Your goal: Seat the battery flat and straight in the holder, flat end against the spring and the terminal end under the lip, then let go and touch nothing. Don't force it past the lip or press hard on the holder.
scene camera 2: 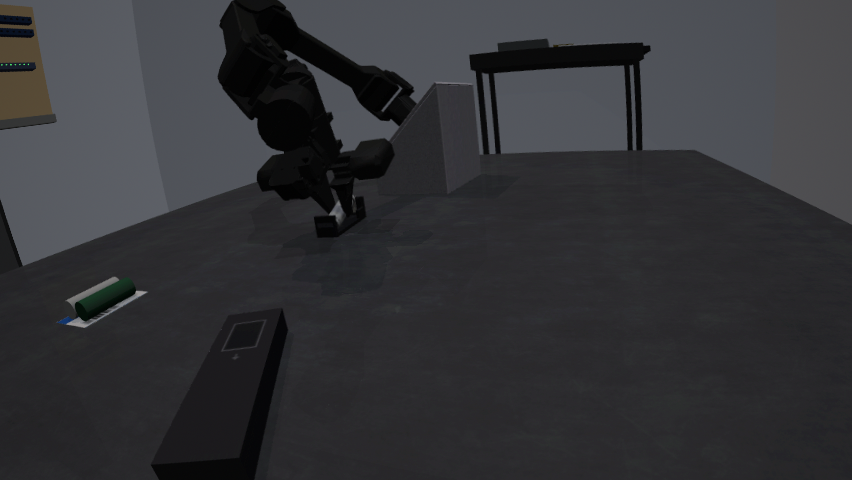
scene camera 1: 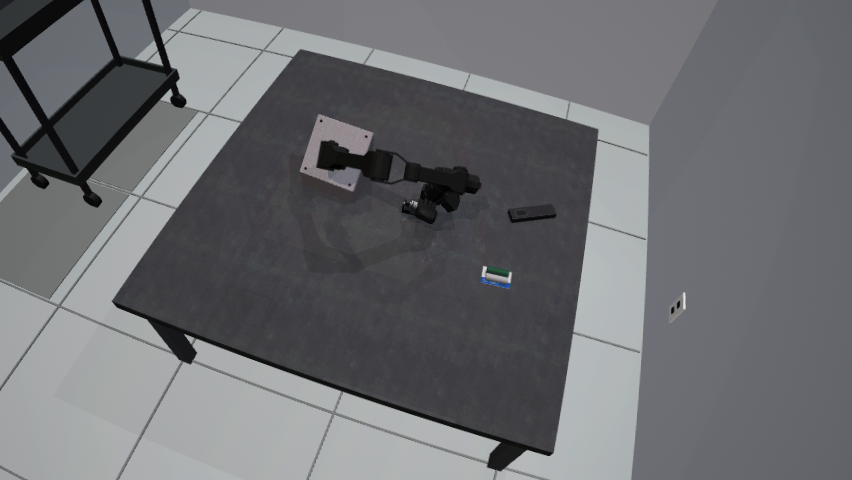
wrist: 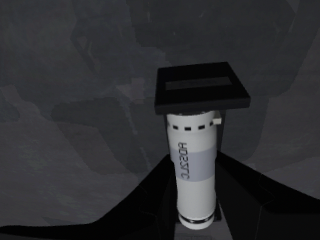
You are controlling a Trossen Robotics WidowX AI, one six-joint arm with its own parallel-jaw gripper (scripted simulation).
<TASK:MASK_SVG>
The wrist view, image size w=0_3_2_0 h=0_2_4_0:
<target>my gripper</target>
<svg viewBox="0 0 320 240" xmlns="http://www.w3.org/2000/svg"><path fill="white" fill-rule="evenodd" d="M175 163L171 160L171 155L165 156L156 165L156 168L153 168L141 180L136 189L133 189L123 201L117 203L115 208L91 224L57 225L57 227L55 225L51 225L51 227L45 227L45 225L44 227L5 225L5 227L0 227L0 240L173 240L173 237L175 237L177 199L179 199ZM217 151L215 159L215 192L217 199L220 201L221 211L224 213L225 221L227 221L233 240L320 240L319 199L316 199L316 197L313 199L311 195L305 195L305 193L296 191L296 189L288 188L287 185L277 183L277 181L265 176L264 173L259 173L255 169L249 168L249 165L241 164L240 161L232 159L227 153Z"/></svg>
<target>battery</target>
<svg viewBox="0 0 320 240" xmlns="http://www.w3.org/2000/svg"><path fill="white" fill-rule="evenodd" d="M215 111L169 113L167 115L169 152L171 152L171 160L175 163L177 191L179 191L179 199L177 199L176 205L177 215L179 215L180 223L191 229L209 227L213 221L213 216L215 216L217 132L216 124L213 124L212 121Z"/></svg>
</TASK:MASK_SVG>
